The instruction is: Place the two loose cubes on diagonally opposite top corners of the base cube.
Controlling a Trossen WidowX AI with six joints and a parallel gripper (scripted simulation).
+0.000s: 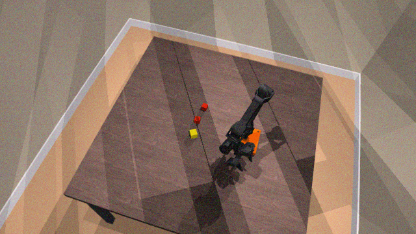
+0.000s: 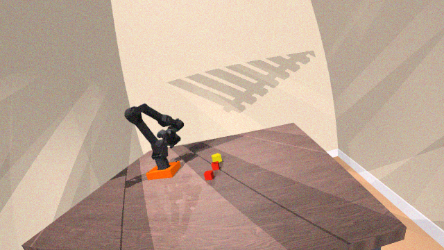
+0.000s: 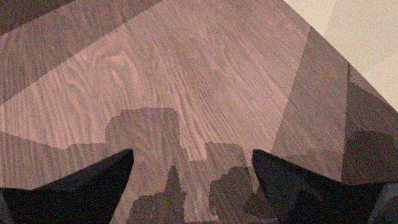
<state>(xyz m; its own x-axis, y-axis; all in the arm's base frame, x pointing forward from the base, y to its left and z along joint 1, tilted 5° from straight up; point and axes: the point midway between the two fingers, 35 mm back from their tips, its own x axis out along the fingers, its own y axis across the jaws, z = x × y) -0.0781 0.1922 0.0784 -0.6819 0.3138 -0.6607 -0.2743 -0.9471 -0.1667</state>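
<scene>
The yellow cube lies 37 cm ahead of my gripper tip, 7 cm to the right of it and 6 cm below it.
</scene>
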